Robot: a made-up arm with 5 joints.
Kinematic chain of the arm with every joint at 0, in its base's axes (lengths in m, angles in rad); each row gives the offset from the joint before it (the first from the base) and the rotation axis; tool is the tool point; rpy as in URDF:
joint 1: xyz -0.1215 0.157 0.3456 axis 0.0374 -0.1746 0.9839
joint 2: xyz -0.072 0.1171 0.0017 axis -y
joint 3: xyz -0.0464 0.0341 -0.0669 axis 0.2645 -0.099 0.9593
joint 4: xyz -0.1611 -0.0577 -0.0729 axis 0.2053 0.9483 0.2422
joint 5: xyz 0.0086 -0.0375 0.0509 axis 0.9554 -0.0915 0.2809
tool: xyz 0.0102 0.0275 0.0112 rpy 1.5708 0 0
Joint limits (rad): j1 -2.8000..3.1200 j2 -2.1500..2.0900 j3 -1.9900..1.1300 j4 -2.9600..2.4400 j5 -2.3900..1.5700
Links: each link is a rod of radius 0.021 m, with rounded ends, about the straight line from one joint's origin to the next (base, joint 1, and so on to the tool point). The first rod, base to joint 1, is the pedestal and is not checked.
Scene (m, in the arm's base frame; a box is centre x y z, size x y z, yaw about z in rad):
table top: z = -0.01
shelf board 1: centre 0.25 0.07 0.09 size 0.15 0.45 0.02 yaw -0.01
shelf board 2: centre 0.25 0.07 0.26 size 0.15 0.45 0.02 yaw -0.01
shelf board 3: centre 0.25 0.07 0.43 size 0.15 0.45 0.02 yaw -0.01
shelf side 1: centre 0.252 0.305 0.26 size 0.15 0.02 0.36 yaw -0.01
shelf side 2: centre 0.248 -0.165 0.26 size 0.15 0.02 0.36 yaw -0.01
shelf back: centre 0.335 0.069 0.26 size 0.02 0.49 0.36 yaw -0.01
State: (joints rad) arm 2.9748 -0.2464 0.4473 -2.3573 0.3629
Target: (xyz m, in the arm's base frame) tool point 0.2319 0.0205 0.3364
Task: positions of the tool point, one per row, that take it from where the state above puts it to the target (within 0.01 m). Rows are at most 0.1 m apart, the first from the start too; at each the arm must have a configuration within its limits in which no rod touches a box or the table.
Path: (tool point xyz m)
1: 0.1751 0.1006 0.1768
2: 0.1413 0.1013 0.1768
3: 0.1023 0.1066 0.1748
4: 0.1168 0.0668 0.2323
5: 0.1080 0.0383 0.2889
6: 0.0831 0.0220 0.3364
7: 0.1145 0.0200 0.3555
8: 0.1456 0.0155 0.3659
9: 0.1764 0.0119 0.3661
10: 0.2058 0.0127 0.3557
11: 0.2319 0.0205 0.3364

